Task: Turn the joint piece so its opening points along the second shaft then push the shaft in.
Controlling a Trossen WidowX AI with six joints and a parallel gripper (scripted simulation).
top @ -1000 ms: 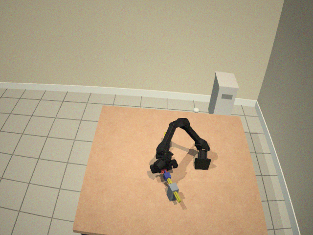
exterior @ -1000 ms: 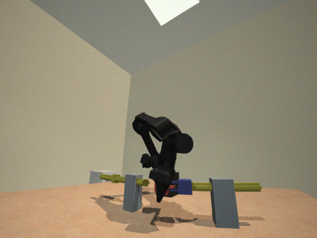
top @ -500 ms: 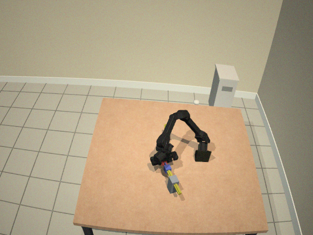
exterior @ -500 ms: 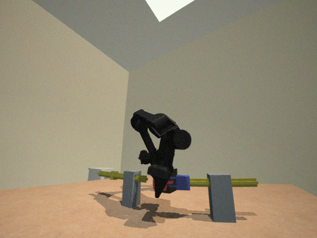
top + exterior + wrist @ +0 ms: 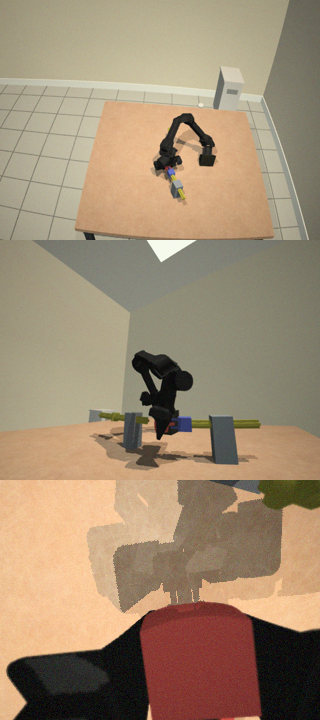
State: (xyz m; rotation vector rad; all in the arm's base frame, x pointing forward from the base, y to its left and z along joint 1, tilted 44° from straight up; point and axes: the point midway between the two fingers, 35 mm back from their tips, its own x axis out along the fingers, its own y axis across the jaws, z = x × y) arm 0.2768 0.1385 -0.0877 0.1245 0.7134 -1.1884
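Now: gripper tip 10 mm past the red joint piece, 10 mm to the right of it and 40 mm below it.
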